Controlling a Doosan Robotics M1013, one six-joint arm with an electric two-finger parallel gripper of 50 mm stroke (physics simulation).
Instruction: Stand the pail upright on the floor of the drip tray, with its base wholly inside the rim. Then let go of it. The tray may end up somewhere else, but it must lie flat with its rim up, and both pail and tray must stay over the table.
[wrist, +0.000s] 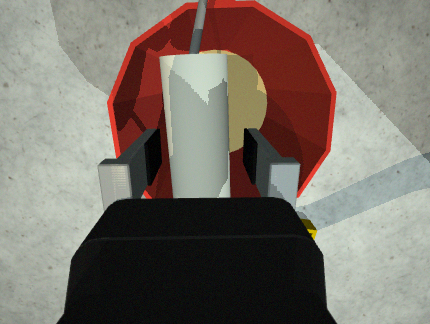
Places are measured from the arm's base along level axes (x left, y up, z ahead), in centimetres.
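Where they show: gripper, fingertip midpoint: (202, 146).
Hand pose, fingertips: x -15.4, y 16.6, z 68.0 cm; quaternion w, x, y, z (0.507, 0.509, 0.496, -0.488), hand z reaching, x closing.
Observation:
Each offset is from my fingertips to the centre of the thing. "*": to the spot under its first point. Level surfaces: height alone.
The red pail @[* dx -3.6, dy -10.7, dz -9.0 cm] (295, 75) is seen from above in the wrist view, with its mouth facing up and a tan round bottom inside. Its thick white handle grip @[dx +0.2, dy +1.5, dz +0.2 cm] (200, 110) lies across the mouth, left of centre, with a grey wire bail at its far end. My gripper (202, 146) is open, with one finger on each side of the grip and a gap on both sides; nothing is clamped. A small piece of yellow (311, 232), probably the drip tray, shows at the lower right. The rest of it is hidden behind the gripper body.
The mottled grey table top @[dy -22.4 cm] (45, 150) surrounds the pail. Darker shadow areas lie at the upper left and upper right, and a bluish shadow band runs to the right edge. The black gripper body covers the lower middle of the view.

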